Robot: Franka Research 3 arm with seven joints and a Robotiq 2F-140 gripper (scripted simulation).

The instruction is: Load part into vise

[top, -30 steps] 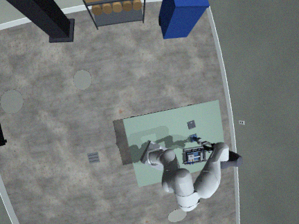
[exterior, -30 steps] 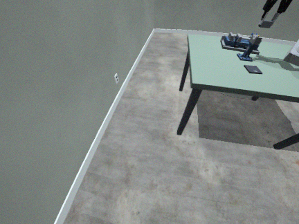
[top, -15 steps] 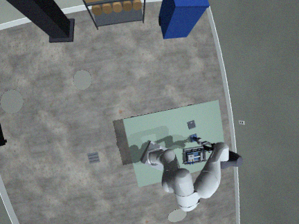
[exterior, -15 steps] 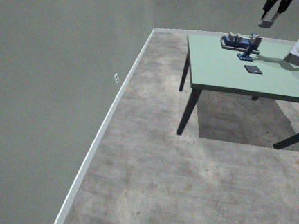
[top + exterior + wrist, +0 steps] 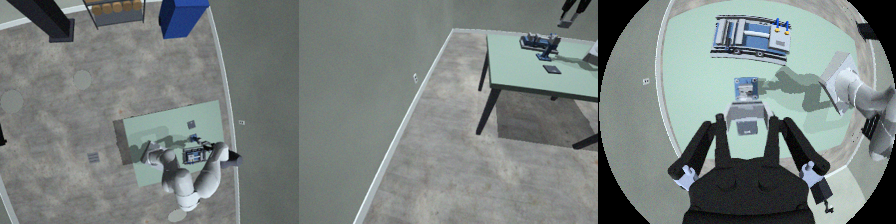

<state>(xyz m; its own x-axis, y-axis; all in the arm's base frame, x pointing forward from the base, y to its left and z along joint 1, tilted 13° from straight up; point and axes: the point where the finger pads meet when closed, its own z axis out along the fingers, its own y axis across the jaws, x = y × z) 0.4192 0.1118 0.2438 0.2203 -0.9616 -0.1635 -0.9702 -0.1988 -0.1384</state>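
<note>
My hand is 3 cm above the part. Also, from my hand: vise (2 cm ahead, 21 cm to the right, 22 cm below).
</note>
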